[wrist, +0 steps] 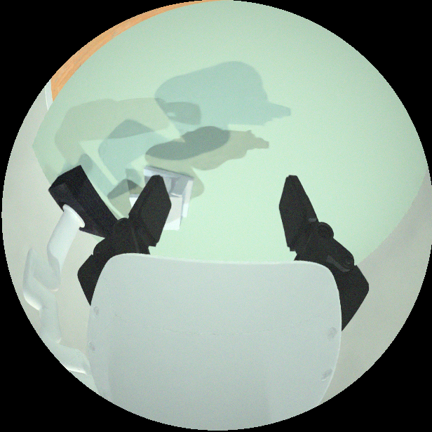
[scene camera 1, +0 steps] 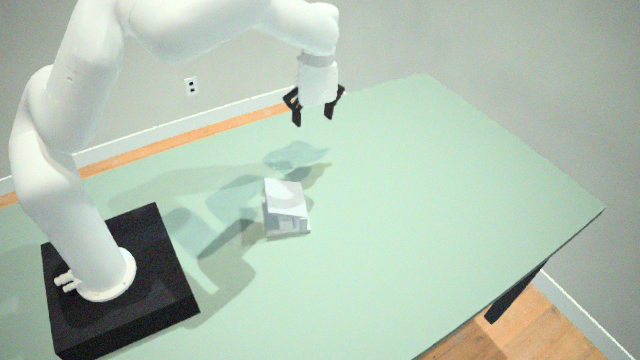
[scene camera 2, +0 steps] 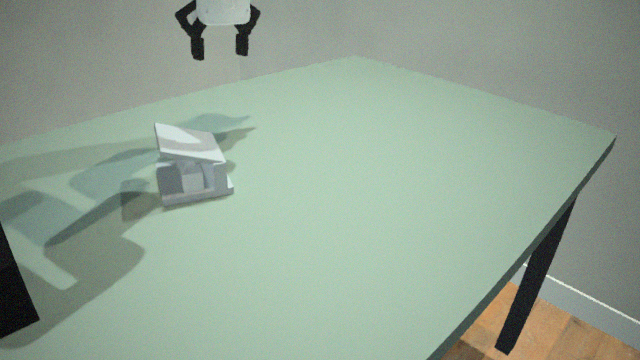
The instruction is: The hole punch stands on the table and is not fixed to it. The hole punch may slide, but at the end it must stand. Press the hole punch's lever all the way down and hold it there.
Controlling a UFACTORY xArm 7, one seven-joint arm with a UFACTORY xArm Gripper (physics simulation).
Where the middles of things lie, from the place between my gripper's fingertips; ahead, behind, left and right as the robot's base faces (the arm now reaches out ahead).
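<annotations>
There's a flat lever (scene camera 2: 173, 142), and my hand is 13 cm to the left of it, 16 cm past it and 8 cm above it. The hole punch (scene camera 2: 204, 181), counting from my hand, is 13 cm to the right, 16 cm behind and 10 cm below.
</annotations>
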